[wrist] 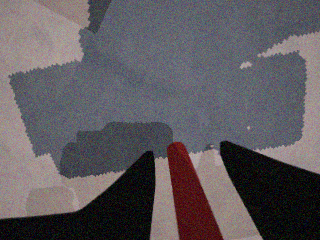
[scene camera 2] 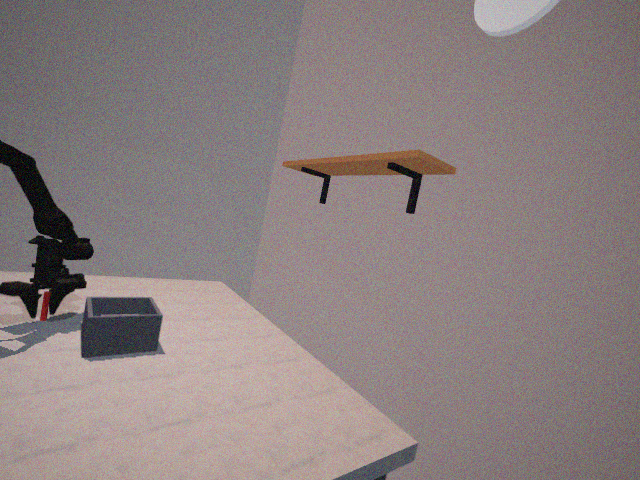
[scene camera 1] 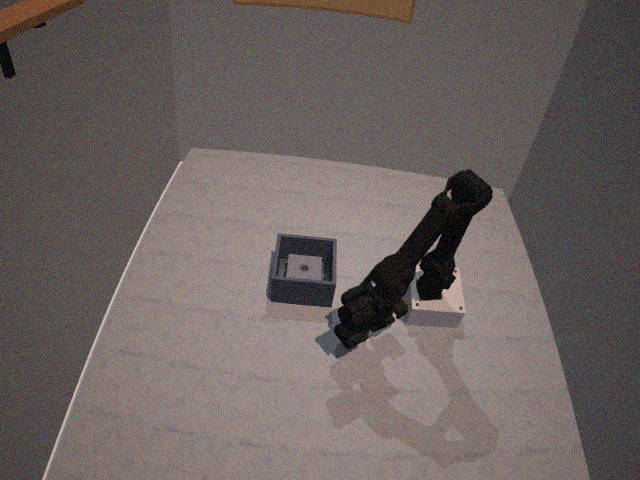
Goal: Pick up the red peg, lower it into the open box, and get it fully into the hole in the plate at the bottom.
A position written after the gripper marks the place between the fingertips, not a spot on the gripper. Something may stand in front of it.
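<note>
Scene camera 1 takes in a grey plate [scene camera 1: 299, 266] together with the gripper [scene camera 1: 364, 335]. In scene camera 2 the gripper [scene camera 2: 42, 316] is visible as well. The wrist view shows the gripper [wrist: 186, 152], while the plate is out of frame in the wrist view.
</note>
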